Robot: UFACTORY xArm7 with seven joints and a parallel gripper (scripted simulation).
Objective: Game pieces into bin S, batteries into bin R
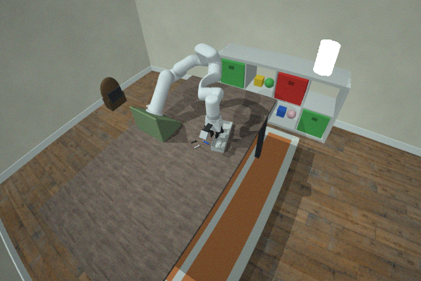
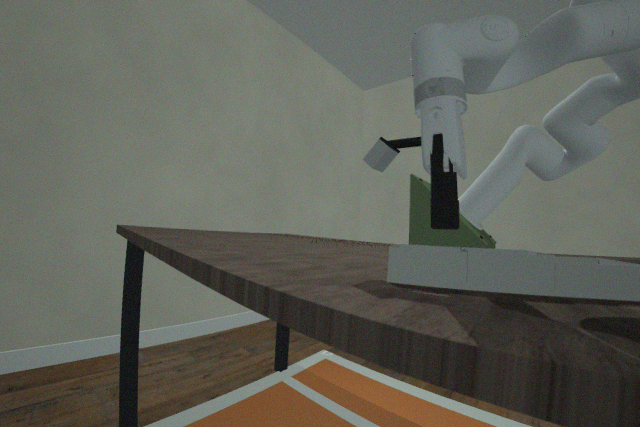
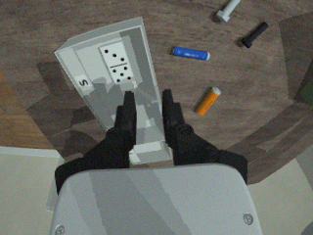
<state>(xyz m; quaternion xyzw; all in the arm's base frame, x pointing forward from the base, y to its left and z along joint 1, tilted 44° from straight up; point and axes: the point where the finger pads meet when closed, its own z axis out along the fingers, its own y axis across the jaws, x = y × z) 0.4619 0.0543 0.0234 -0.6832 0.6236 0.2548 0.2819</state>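
The orange battery lies 100 mm behind my hand, 80 mm below it and 50 mm to the left of it. Round my hand: blue battery: 80 mm below, 50 mm behind, 30 mm to the right; then white bin: 70 mm to the left, 60 mm below, 20 mm ahead; then white domino: 70 mm below, 30 mm ahead, 10 mm to the right.
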